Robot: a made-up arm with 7 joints.
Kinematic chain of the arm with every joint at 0, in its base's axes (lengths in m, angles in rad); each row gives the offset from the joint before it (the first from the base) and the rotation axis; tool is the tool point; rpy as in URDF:
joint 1: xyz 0 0 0 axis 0.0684 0.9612 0.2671
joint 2: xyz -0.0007 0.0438 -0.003 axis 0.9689 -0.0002 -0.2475
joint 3: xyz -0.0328 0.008 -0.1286 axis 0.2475 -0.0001 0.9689
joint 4: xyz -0.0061 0 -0.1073 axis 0.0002 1 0
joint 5: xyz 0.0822 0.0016 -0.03 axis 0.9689 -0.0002 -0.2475
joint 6: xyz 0.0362 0 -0.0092 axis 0.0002 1 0
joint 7: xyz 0.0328 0 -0.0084 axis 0.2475 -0.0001 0.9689
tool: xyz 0 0 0 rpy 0 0.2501 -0.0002
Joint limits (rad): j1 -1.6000..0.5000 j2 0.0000..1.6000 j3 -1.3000..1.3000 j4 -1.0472..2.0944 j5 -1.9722..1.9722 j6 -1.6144..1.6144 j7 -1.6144..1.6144
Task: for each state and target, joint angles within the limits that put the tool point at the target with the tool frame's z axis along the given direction. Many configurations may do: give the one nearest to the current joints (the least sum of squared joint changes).
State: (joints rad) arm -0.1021 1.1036 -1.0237 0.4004 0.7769 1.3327 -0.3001
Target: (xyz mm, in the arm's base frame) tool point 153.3 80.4 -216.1 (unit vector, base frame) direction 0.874 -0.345 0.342
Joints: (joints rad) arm -0.2525 0.2334 -0.2330 -0.4273 0.7775 1.5886 -0.3001
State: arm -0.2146 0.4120 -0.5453 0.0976 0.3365 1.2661 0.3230
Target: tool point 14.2 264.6 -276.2 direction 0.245 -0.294 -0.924
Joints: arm 0.0184 0.9376 -0.9259 0.4690 0.5267 1.3241 0.3230
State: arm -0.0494 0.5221 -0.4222 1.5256 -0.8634 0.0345 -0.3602
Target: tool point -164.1 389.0 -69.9 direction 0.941 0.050 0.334
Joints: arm 0.4976 1.1052 -0.1379 1.8579 -1.2947 -0.5442 -0.3602
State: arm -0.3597 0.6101 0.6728 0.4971 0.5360 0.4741 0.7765
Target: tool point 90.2 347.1 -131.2 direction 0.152 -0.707 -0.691
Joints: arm 0.2299 1.1595 0.2568 0.3287 1.0639 0.0334 0.7765
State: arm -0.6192 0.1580 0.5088 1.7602 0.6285 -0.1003 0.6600
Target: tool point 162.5 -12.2 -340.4 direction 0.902 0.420 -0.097
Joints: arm -0.8274 0.0395 0.9755 2.0875 0.1829 0.0545 0.6600
